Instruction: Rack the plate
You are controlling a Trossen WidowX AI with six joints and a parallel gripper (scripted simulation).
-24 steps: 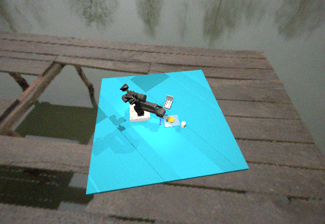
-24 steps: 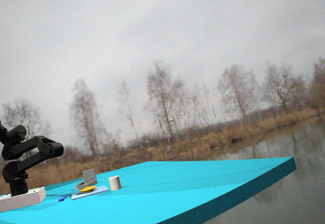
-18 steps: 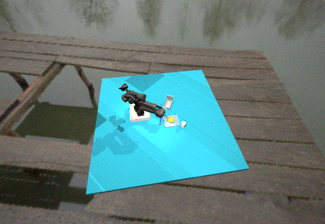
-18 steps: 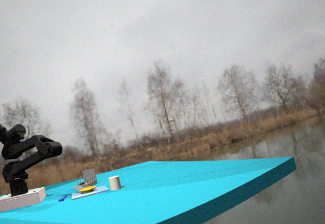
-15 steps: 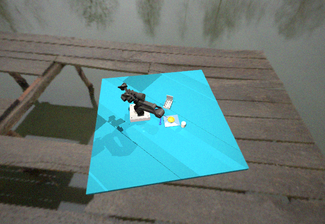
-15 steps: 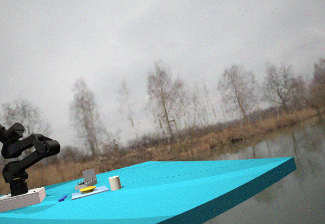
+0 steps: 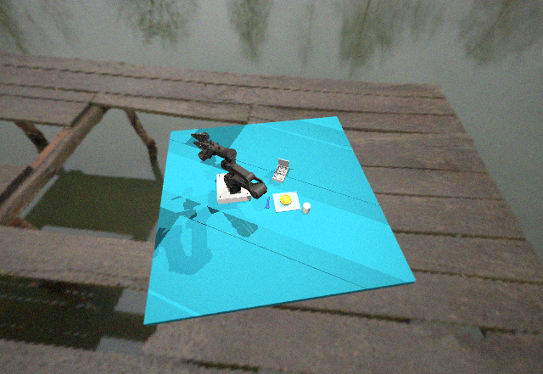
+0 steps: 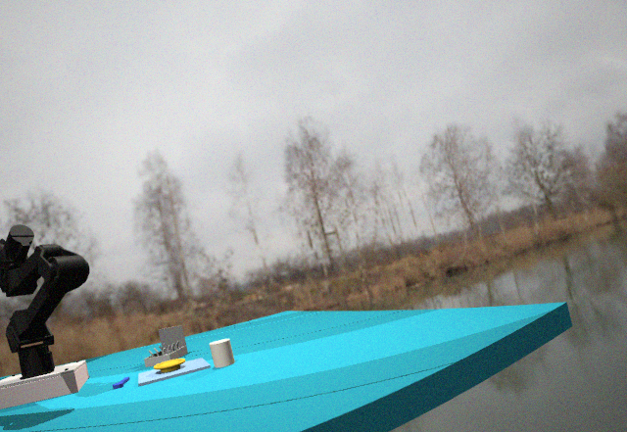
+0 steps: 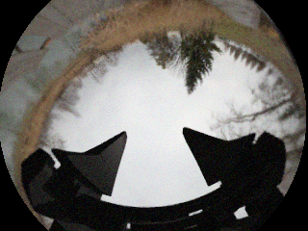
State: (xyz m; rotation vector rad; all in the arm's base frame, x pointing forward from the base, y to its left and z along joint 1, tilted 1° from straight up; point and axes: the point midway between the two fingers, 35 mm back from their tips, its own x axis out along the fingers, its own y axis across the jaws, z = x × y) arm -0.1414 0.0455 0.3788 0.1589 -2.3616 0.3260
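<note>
The yellow plate lies 46 cm ahead of my gripper tip, 16 cm to the right of it and 43 cm below it. Round my gripper tip: cream cup: 57 cm ahead, 24 cm to the right, 42 cm below; then blue spoon: 35 cm ahead, 16 cm to the right, 45 cm below; then grey dish rack: 47 cm ahead, 5 cm to the left, 43 cm below.
</note>
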